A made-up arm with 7 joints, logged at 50 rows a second.
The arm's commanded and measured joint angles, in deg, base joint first. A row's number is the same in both.
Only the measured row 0 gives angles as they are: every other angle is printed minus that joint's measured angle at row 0.
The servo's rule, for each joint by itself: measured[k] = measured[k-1] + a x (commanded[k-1-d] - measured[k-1]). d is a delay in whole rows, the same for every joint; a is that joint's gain. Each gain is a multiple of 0.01, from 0.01 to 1. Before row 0 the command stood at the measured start. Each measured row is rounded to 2 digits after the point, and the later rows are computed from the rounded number. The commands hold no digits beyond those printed.
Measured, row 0:
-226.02, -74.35, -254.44, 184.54, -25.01, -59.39, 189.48
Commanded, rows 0 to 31:
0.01, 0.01, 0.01, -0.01, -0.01, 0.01, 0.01
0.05, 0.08, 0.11, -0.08, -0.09, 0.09, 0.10
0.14, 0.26, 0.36, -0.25, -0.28, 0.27, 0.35
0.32, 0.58, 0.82, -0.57, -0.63, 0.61, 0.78
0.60, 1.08, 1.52, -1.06, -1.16, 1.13, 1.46
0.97, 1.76, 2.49, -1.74, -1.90, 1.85, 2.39
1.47, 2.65, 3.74, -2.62, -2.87, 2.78, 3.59
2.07, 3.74, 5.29, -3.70, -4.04, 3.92, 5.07
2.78, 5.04, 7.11, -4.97, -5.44, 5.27, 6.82
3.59, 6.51, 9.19, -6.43, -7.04, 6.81, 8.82
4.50, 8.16, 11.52, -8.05, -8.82, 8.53, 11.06
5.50, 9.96, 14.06, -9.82, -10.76, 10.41, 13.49
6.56, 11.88, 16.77, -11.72, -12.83, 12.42, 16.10
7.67, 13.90, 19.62, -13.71, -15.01, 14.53, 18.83
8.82, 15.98, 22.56, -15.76, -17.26, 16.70, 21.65
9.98, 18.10, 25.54, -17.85, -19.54, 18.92, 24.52
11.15, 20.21, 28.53, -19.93, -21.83, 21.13, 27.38
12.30, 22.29, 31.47, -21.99, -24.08, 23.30, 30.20
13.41, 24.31, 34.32, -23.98, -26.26, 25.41, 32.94
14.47, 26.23, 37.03, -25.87, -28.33, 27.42, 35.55
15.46, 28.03, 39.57, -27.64, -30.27, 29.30, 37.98
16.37, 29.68, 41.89, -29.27, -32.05, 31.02, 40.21
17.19, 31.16, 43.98, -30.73, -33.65, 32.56, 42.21
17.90, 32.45, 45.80, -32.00, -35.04, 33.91, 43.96
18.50, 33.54, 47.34, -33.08, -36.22, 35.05, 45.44
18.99, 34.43, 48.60, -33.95, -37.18, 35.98, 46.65
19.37, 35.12, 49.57, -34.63, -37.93, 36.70, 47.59
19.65, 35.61, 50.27, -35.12, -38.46, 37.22, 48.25
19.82, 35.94, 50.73, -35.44, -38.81, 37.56, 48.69
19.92, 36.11, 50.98, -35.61, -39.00, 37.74, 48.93
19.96, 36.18, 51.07, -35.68, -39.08, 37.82, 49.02
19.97, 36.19, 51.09, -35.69, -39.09, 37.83, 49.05
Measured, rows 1 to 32:
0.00, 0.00, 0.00, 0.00, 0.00, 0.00, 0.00
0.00, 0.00, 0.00, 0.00, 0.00, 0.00, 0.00
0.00, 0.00, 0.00, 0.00, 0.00, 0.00, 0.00
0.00, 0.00, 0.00, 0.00, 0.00, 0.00, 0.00
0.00, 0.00, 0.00, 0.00, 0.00, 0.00, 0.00
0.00, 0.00, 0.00, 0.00, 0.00, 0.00, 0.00
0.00, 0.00, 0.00, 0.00, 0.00, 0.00, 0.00
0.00, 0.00, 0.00, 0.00, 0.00, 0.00, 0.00
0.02, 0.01, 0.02, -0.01, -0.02, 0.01, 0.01
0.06, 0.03, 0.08, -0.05, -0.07, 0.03, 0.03
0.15, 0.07, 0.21, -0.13, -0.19, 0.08, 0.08
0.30, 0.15, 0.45, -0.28, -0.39, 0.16, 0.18
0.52, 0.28, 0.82, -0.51, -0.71, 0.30, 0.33
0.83, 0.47, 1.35, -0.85, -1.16, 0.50, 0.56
1.24, 0.73, 2.06, -1.31, -1.76, 0.77, 0.88
1.75, 1.07, 2.97, -1.90, -2.53, 1.13, 1.30
2.36, 1.51, 4.09, -2.62, -3.48, 1.58, 1.83
3.07, 2.04, 5.43, -3.49, -4.60, 2.14, 2.48
3.87, 2.67, 6.98, -4.50, -5.89, 2.80, 3.25
4.76, 3.41, 8.74, -5.66, -7.35, 3.57, 4.15
5.72, 4.25, 10.70, -6.95, -8.96, 4.45, 5.18
6.74, 5.19, 12.83, -8.36, -10.70, 5.43, 6.33
7.81, 6.22, 15.12, -9.88, -12.56, 6.51, 7.60
8.91, 7.34, 17.53, -11.49, -14.51, 7.68, 8.98
10.03, 8.54, 20.04, -13.17, -16.52, 8.93, 10.47
11.15, 9.80, 22.61, -14.90, -18.57, 10.25, 12.04
12.25, 11.11, 25.21, -16.66, -20.62, 11.62, 13.69
13.31, 12.46, 27.79, -18.42, -22.65, 13.03, 15.39
14.32, 13.84, 30.33, -20.16, -24.62, 14.47, 17.13
15.27, 15.23, 32.79, -21.85, -26.52, 15.92, 18.89
16.14, 16.61, 35.13, -23.47, -28.31, 17.36, 20.64
16.92, 17.96, 37.33, -25.01, -29.97, 18.78, 22.38
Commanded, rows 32 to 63:
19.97, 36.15, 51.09, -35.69, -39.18, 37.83, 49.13
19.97, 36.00, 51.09, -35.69, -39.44, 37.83, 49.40
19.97, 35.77, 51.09, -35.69, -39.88, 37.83, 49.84
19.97, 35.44, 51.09, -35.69, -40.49, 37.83, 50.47
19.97, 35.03, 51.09, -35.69, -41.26, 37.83, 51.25
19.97, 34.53, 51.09, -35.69, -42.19, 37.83, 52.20
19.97, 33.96, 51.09, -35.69, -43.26, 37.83, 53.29
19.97, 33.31, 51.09, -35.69, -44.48, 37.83, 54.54
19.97, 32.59, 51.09, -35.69, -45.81, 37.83, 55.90
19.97, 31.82, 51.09, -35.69, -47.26, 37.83, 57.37
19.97, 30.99, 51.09, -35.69, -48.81, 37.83, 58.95
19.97, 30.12, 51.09, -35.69, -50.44, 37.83, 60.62
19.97, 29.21, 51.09, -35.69, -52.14, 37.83, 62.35
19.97, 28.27, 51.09, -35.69, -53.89, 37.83, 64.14
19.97, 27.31, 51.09, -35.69, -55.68, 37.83, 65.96
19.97, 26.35, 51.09, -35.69, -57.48, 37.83, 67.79
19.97, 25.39, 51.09, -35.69, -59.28, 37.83, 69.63
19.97, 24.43, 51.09, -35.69, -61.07, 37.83, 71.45
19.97, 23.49, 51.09, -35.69, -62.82, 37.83, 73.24
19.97, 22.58, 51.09, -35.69, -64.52, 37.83, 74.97
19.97, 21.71, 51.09, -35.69, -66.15, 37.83, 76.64
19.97, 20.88, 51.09, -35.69, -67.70, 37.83, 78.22
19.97, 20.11, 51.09, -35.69, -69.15, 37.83, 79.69
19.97, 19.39, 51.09, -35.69, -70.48, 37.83, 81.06
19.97, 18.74, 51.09, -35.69, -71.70, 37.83, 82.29
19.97, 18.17, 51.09, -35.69, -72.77, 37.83, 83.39
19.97, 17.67, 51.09, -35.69, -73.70, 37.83, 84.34
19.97, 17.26, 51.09, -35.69, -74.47, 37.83, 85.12
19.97, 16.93, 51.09, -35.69, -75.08, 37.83, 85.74
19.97, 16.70, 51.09, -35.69, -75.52, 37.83, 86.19
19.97, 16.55, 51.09, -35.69, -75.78, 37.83, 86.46
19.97, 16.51, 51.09, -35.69, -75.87, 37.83, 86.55
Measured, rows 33 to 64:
17.60, 19.28, 39.36, -26.44, -31.48, 20.16, 24.08
18.18, 20.55, 41.20, -27.75, -32.83, 21.48, 25.73
18.67, 21.75, 42.83, -28.93, -34.01, 22.74, 27.31
19.05, 22.89, 44.25, -29.97, -35.02, 23.93, 28.81
19.34, 23.95, 45.46, -30.87, -35.86, 25.03, 30.22
19.54, 24.93, 46.47, -31.64, -36.54, 26.05, 31.54
19.68, 25.83, 47.30, -32.29, -37.08, 26.99, 32.77
19.78, 26.66, 47.98, -32.83, -37.52, 27.86, 33.92
19.84, 27.41, 48.54, -33.29, -37.92, 28.66, 35.00
19.88, 28.08, 49.00, -33.67, -38.33, 29.39, 36.04
19.91, 28.67, 49.38, -33.99, -38.78, 30.07, 37.05
19.93, 29.18, 49.69, -34.26, -39.30, 30.69, 38.04
19.94, 29.61, 49.94, -34.49, -39.91, 31.26, 39.03
19.95, 29.96, 50.15, -34.68, -40.61, 31.79, 40.03
19.96, 30.23, 50.32, -34.84, -41.42, 32.27, 41.05
19.96, 30.42, 50.46, -34.98, -42.34, 32.71, 42.09
19.96, 30.53, 50.57, -35.09, -43.37, 33.12, 43.16
19.96, 30.57, 50.66, -35.19, -44.51, 33.50, 44.27
19.96, 30.53, 50.74, -35.27, -45.76, 33.85, 45.41
19.96, 30.42, 50.80, -35.34, -47.10, 34.17, 46.60
19.96, 30.25, 50.85, -35.40, -48.53, 34.46, 47.83
19.96, 30.01, 50.89, -35.45, -50.03, 34.73, 49.10
19.96, 29.72, 50.93, -35.49, -51.59, 34.98, 50.41
19.96, 29.37, 50.96, -35.52, -53.20, 35.21, 51.76
19.96, 28.97, 50.98, -35.55, -54.85, 35.42, 53.14
19.96, 28.53, 51.00, -35.57, -56.52, 35.61, 54.55
19.96, 28.05, 51.02, -35.59, -58.20, 35.79, 55.98
19.96, 27.54, 51.03, -35.61, -59.87, 35.95, 57.43
19.96, 27.01, 51.04, -35.62, -61.51, 36.10, 58.89
19.96, 26.46, 51.05, -35.63, -63.11, 36.24, 60.35
19.96, 25.89, 51.06, -35.64, -64.66, 36.37, 61.80
19.96, 25.32, 51.07, -35.65, -66.14, 36.49, 63.23

